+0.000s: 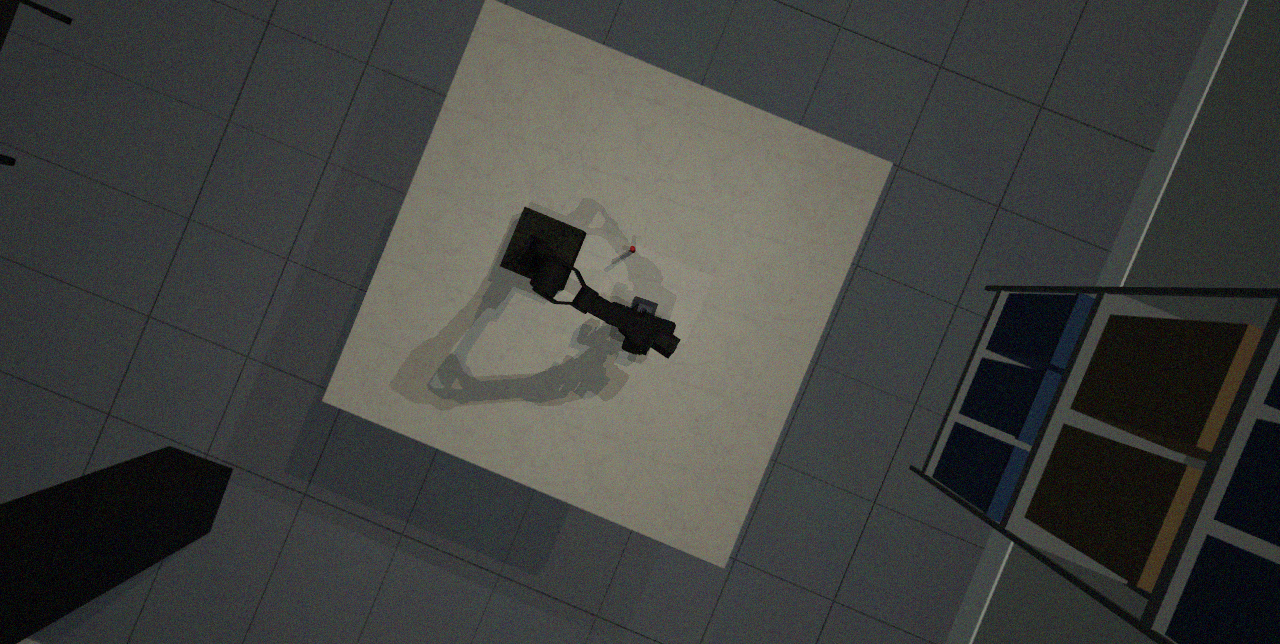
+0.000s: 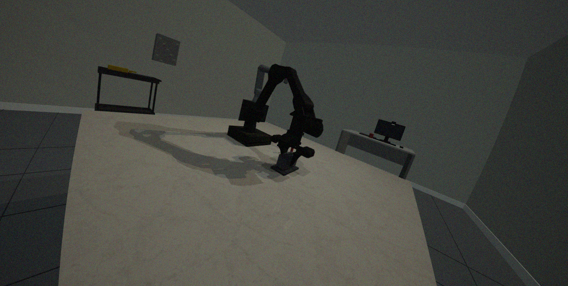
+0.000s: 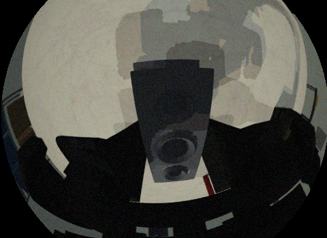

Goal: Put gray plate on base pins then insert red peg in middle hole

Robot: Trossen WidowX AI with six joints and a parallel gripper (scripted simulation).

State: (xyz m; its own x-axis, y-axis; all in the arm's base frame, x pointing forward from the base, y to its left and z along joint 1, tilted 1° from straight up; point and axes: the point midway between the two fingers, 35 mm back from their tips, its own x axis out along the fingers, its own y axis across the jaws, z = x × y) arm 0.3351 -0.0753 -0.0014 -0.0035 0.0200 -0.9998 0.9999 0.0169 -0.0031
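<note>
Right now the gray plate is 30 mm above my gripper tip. Also, from my gripper tip: red peg (90 mm behind, 190 mm to the left, 20 mm above); then dark base (10 mm below).
</note>
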